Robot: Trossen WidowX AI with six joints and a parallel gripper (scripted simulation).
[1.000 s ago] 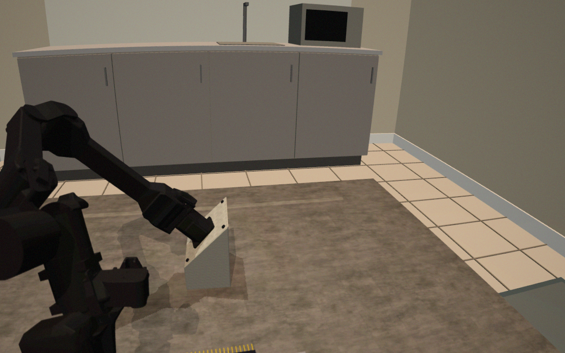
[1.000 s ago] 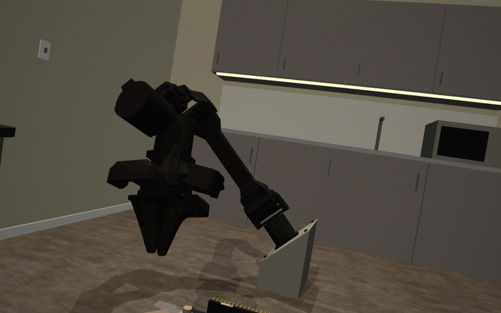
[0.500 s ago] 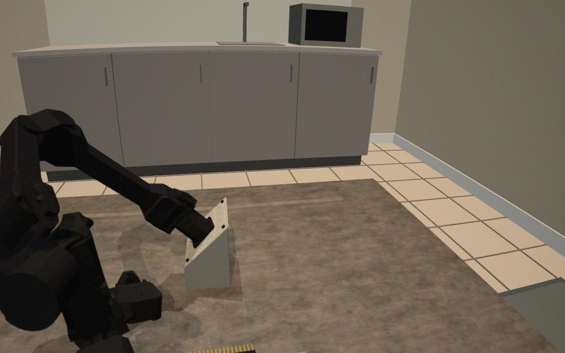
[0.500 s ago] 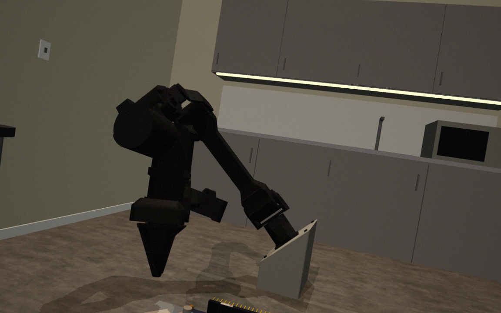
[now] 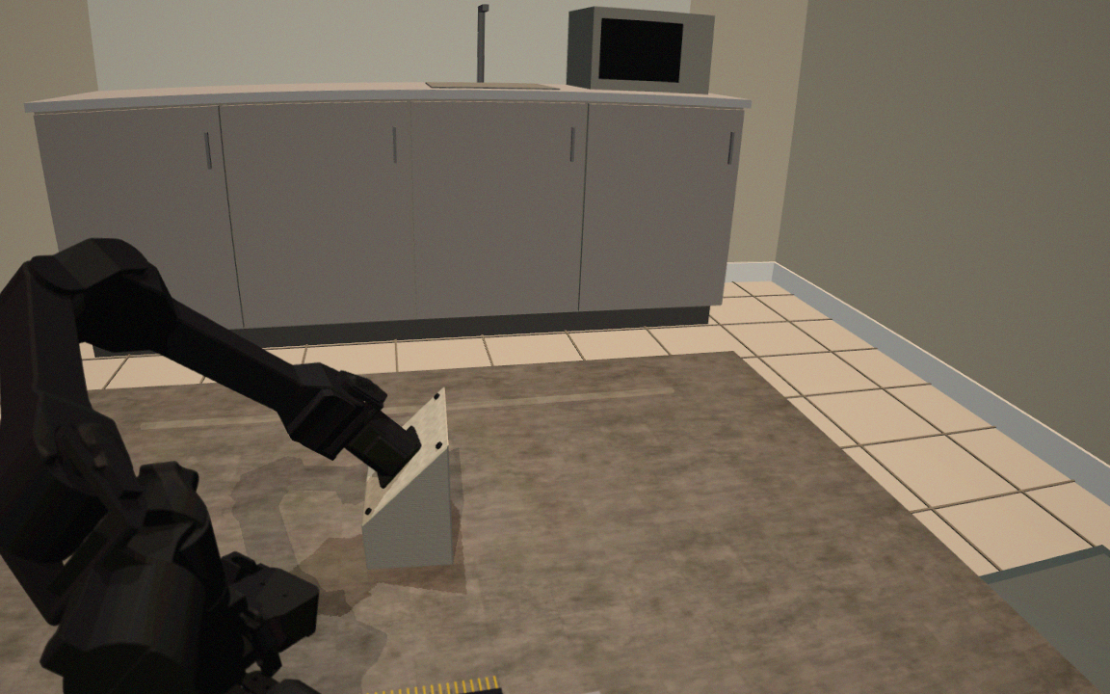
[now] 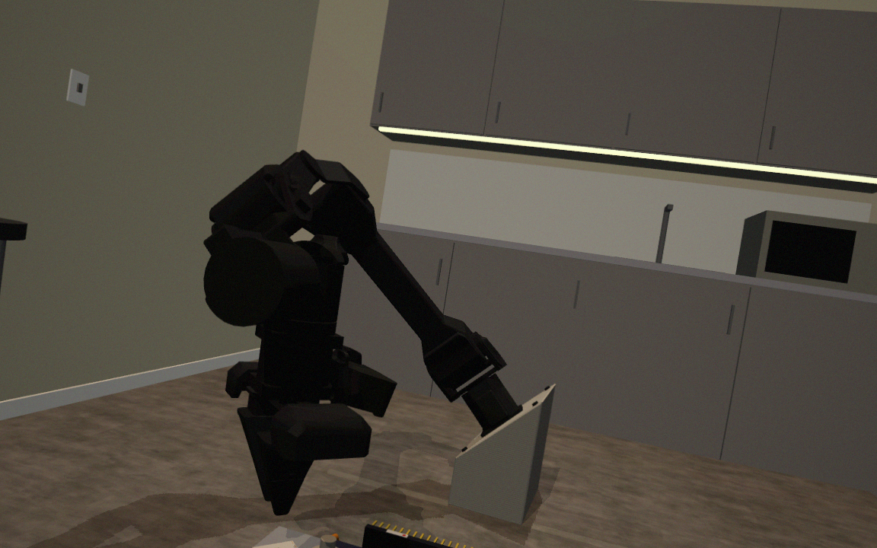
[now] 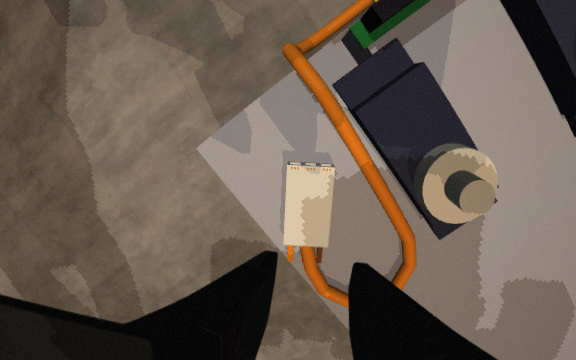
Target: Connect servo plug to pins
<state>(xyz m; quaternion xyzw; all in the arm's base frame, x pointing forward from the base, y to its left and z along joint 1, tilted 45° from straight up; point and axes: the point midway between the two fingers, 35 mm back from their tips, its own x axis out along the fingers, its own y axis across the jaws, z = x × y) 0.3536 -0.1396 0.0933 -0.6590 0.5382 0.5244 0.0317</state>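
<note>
Now: the cream band 9 cm to the left of my gripper tip, 4 cm behind it and 2 cm below it. Round my gripper tip: grey holder plate 12 cm to the left, 12 cm ahead, 7 cm below; red dot 10 cm to the left, 4 cm behind, 2 cm below.
</note>
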